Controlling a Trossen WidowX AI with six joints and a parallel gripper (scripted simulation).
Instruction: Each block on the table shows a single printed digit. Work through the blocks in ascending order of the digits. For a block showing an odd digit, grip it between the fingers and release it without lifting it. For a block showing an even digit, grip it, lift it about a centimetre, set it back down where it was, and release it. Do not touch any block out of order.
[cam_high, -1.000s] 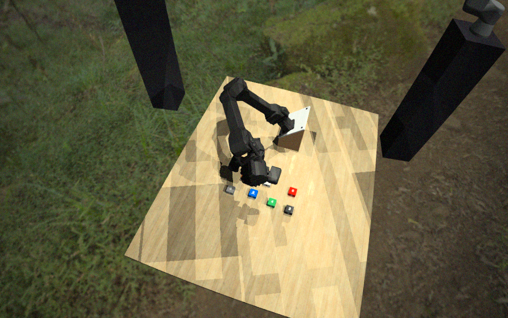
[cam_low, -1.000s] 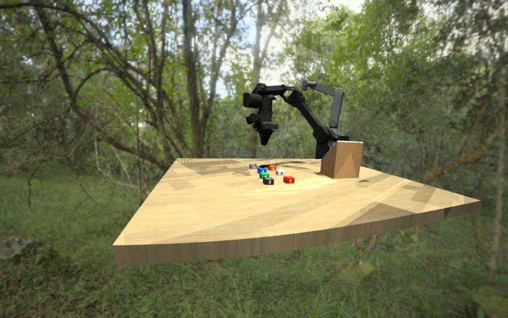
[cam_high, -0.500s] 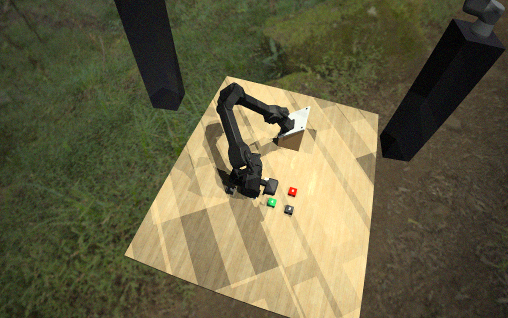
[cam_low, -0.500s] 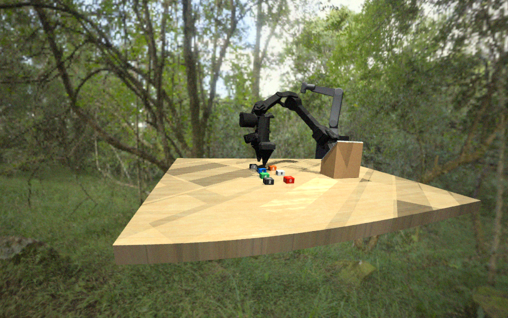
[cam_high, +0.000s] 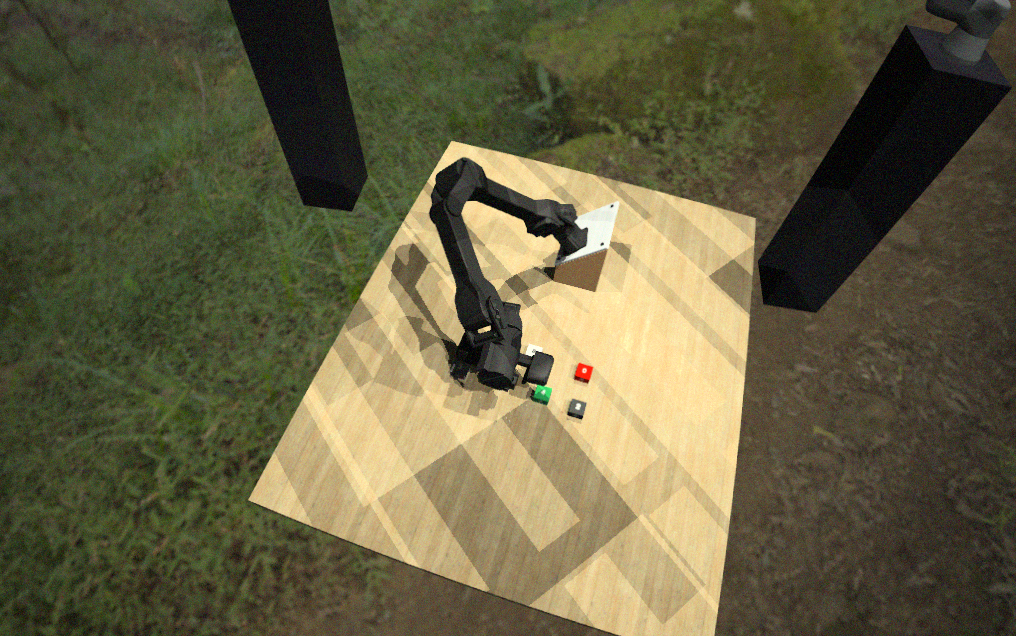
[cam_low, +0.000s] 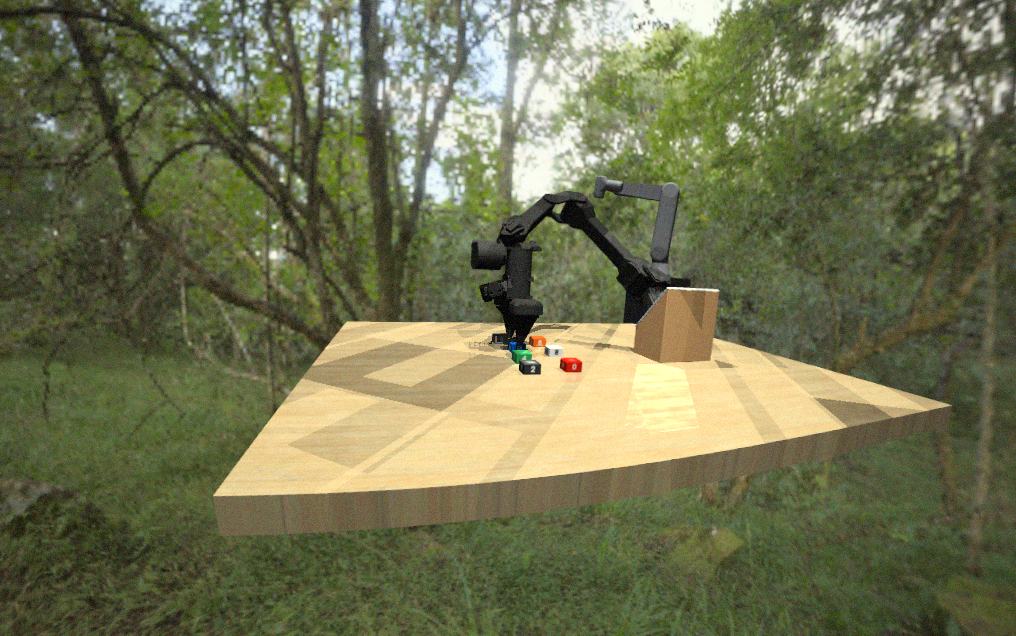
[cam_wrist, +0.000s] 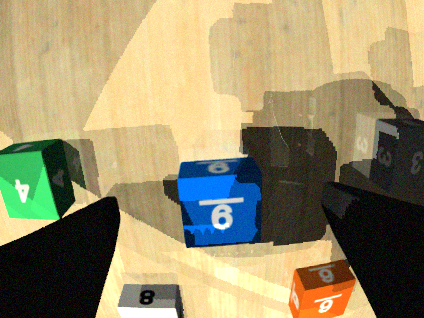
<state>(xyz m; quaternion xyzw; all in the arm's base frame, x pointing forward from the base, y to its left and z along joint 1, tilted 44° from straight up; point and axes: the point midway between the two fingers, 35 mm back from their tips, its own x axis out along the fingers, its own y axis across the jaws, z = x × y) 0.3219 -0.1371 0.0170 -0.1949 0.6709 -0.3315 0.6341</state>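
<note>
The blue block lies 10 mm below my gripper tip and 10 mm behind it. From my gripper tip the other things lie so: white block (70 mm behind, 50 mm to the left, 10 mm below); green block (90 mm to the left, 20 mm ahead, 10 mm below); orange block (80 mm behind, 50 mm to the right, 10 mm below).
</note>
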